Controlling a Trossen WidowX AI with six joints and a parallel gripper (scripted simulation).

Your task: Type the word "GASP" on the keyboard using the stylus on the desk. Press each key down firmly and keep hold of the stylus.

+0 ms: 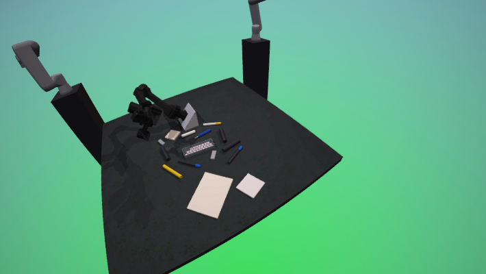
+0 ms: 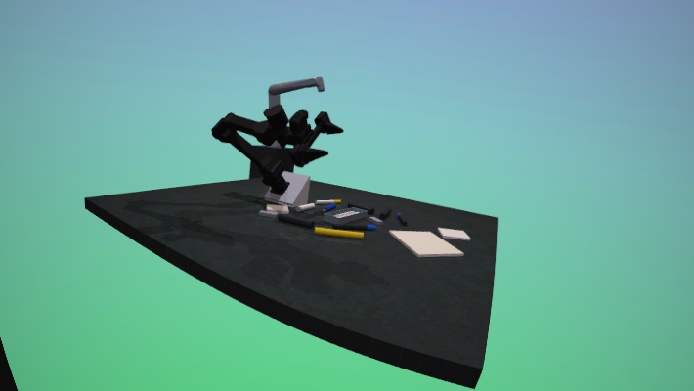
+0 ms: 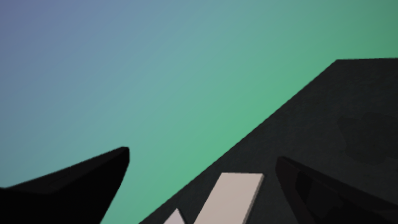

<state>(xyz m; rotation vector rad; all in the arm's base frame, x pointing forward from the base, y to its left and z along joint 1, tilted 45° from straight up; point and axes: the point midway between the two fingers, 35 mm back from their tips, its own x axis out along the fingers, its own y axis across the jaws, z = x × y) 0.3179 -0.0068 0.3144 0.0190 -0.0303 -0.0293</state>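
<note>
Now: gripper tip 26 cm to the right of the blue stylus, 26 cm above it and 15 cm past it. Also, from my gripper tip: yellow marker: 26 cm below, 4 cm ahead, 1 cm to the left; grey block: 26 cm to the left, 26 cm below, 5 cm ahead; white yellow-tipped pen: 39 cm to the left, 26 cm below, 20 cm behind.
</note>
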